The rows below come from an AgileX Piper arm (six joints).
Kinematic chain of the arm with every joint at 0, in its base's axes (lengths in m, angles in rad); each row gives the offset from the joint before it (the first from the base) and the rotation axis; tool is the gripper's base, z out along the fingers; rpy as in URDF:
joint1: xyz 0 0 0.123 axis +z
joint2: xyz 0 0 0 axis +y
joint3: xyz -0.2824 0 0.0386 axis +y
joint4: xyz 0.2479 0 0.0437 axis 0.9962 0 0.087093
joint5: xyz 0 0 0 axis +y
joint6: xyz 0.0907 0 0.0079 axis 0.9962 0 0.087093
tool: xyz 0 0 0 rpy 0 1.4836 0
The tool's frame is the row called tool.
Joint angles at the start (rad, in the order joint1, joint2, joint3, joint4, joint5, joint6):
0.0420, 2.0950, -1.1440, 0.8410, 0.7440, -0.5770
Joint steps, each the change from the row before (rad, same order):
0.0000, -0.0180, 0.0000, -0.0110, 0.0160, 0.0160
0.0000, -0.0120, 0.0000, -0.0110, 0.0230, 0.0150
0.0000, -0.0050, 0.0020, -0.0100, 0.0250, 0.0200
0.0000, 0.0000, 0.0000, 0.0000, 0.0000, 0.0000
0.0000, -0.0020, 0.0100, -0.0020, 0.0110, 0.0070
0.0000, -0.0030, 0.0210, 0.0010, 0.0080, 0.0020
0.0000, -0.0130, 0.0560, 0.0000, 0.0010, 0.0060
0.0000, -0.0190, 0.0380, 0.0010, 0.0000, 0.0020
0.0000, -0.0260, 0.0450, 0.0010, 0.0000, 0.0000
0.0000, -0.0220, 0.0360, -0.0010, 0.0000, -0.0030
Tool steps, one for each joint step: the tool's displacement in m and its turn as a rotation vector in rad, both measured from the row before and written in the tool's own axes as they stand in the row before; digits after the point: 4 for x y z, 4 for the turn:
0.0005, 0.0036, -0.0056, -0.0040, 0.0021, -0.0012
0.0015, 0.0028, -0.0037, -0.0067, 0.0133, 0.0010
0.0026, 0.0013, -0.0013, -0.0069, 0.0226, 0.0114
0.0000, 0.0000, 0.0000, 0.0000, 0.0000, 0.0000
0.0034, -0.0003, 0.0008, -0.0035, 0.0170, 0.0098
0.0059, -0.0014, 0.0020, -0.0031, 0.0218, 0.0122
0.0142, -0.0038, 0.0039, 0.0032, 0.0371, 0.0289
0.0094, -0.0009, 0.0000, 0.0011, 0.0156, 0.0128
0.0112, -0.0007, -0.0008, 0.0011, 0.0156, 0.0108
0.0091, -0.0006, -0.0008, 0.0019, 0.0121, 0.0038

